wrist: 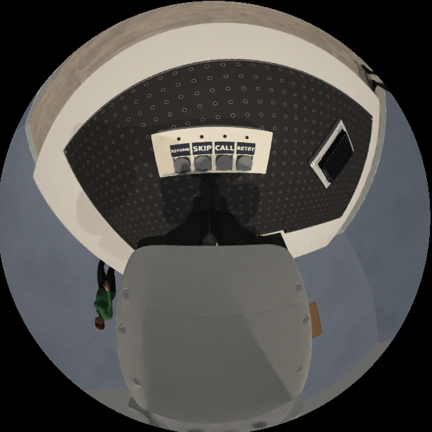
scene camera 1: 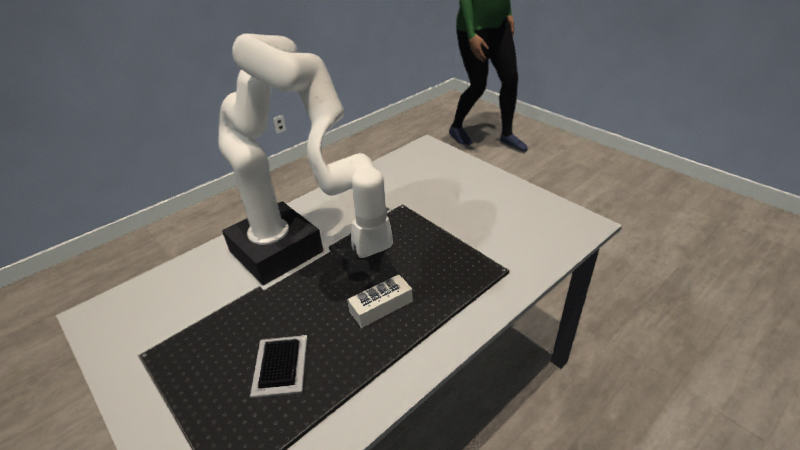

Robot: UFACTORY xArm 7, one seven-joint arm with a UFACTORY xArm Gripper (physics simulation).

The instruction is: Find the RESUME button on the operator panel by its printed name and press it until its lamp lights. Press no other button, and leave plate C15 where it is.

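Places are measured from the arm's base along level axes (x ahead, y left, z up), in millimetres.
Pixels of known places: gripper, fingertip midpoint: [scene camera 1: 375, 269]; arm's base, link origin: [scene camera 1: 268, 231].
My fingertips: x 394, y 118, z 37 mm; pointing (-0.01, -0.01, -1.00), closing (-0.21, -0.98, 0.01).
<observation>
Ahead of a thing's pixels: the offset from my fingertips to its top centre. Level surfaces: height alone.
The cream operator panel @(dx +31, dy -13, dz -59 mm) [scene camera 1: 387, 308] [wrist: 212, 173] stands on the dark perforated mat. In the wrist view its labels read RESUME, SKIP, CALL and RETRY from left to right, each above a round grey button. The RESUME button [wrist: 182, 164] is at the left end there, partly in shadow. Its lamp [wrist: 178, 138] is dark, as are the other lamps. My gripper [scene camera 1: 363, 273] [wrist: 208, 195] is shut and empty, on the robot-base side of the panel. In the wrist view its tips appear below the gap between SKIP and CALL. The black plate @(dx +13, dy -322, dz -89 mm) [scene camera 1: 278, 362] [wrist: 336, 157] lies in a pale frame; its name is not readable.
The mat @(dz -115 mm) [scene camera 1: 206, 358] [wrist: 225, 90] lies on the pale table @(dz -128 mm) [scene camera 1: 537, 223] [wrist: 215, 42]. The black robot base [scene camera 1: 273, 258] stands behind the mat in the scene view. A person in green [scene camera 1: 485, 50] [wrist: 103, 302] stands on the floor beyond the table.
</observation>
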